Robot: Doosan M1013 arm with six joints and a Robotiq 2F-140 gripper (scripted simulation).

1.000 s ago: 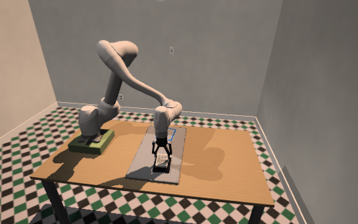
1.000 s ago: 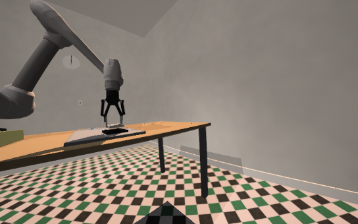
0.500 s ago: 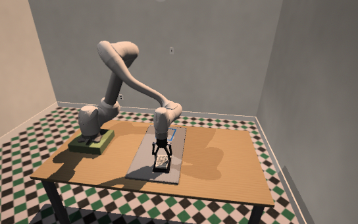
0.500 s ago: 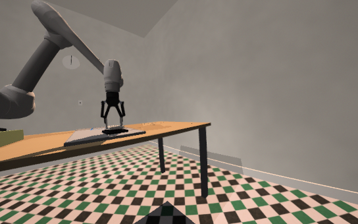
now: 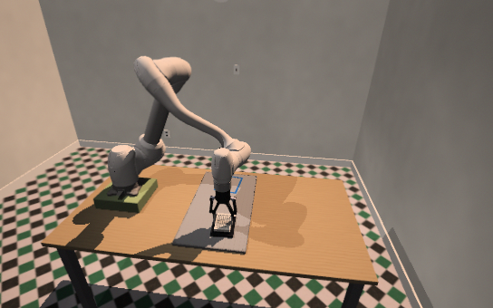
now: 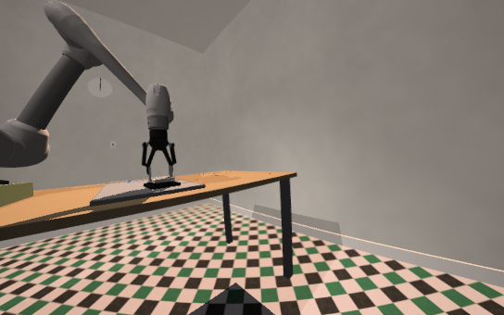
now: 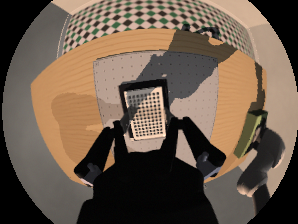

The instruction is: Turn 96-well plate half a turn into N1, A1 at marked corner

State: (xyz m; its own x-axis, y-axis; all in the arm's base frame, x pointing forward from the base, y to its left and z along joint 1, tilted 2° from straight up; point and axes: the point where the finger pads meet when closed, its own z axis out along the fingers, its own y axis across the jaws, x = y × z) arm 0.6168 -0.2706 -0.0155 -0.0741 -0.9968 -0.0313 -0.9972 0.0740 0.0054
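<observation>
Right now my hand is 4 cm above the black plate nest N1. From my hand the other things lie so: white 96-well plate 2 cm below.
</observation>
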